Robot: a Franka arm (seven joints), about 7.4 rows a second.
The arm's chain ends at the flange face. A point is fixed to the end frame.
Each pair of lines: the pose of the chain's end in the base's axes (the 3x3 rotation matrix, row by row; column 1 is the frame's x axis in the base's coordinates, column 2 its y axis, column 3 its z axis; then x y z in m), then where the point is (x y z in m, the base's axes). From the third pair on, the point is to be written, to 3 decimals.
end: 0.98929 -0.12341 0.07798; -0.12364 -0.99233 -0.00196; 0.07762 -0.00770 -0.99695; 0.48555 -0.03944 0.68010
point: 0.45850 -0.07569 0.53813
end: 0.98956 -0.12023 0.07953; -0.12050 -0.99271 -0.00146; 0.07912 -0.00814 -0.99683; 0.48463 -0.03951 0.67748
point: 0.45791 -0.07581 0.53546
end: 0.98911 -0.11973 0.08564; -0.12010 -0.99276 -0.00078; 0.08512 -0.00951 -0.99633; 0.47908 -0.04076 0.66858
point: 0.453 -0.077 0.526
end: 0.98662 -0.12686 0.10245; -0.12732 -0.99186 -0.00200; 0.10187 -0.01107 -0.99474; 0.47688 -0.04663 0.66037
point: 0.453 -0.083 0.518
